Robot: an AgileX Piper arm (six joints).
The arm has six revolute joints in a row. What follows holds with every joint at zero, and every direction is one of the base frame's. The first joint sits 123 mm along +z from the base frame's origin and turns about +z. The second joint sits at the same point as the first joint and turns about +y. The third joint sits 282.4 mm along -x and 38.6 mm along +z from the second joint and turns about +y. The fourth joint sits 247.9 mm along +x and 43.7 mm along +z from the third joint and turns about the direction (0.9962, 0, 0.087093). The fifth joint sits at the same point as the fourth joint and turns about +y. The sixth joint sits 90.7 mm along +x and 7.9 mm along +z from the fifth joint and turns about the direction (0.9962, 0, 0.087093). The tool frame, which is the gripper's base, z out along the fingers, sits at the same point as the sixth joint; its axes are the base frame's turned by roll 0, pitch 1.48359 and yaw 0 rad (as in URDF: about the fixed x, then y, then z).
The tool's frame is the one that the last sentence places.
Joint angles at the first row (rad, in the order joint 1, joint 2, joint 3, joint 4, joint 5, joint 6):
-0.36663 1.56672 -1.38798 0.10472 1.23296 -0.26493
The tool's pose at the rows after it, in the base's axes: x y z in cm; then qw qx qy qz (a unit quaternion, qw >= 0):
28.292 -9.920 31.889 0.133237 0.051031 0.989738 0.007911
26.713 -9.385 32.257 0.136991 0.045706 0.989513 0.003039
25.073 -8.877 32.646 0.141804 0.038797 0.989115 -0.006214
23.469 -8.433 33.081 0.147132 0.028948 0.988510 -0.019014
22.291 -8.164 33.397 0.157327 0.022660 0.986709 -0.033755
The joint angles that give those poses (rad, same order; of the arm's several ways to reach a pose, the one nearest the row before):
-0.36662 1.52477 -1.34957 0.10268 1.23446 -0.28540
-0.36724 1.46323 -1.29784 0.09694 1.23447 -0.29506
-0.36726 1.39882 -1.24819 0.08358 1.23447 -0.30561
-0.36723 1.33566 -1.20581 0.06461 1.23713 -0.32090
-0.36722 1.28521 -1.17222 0.04476 1.22478 -0.32968

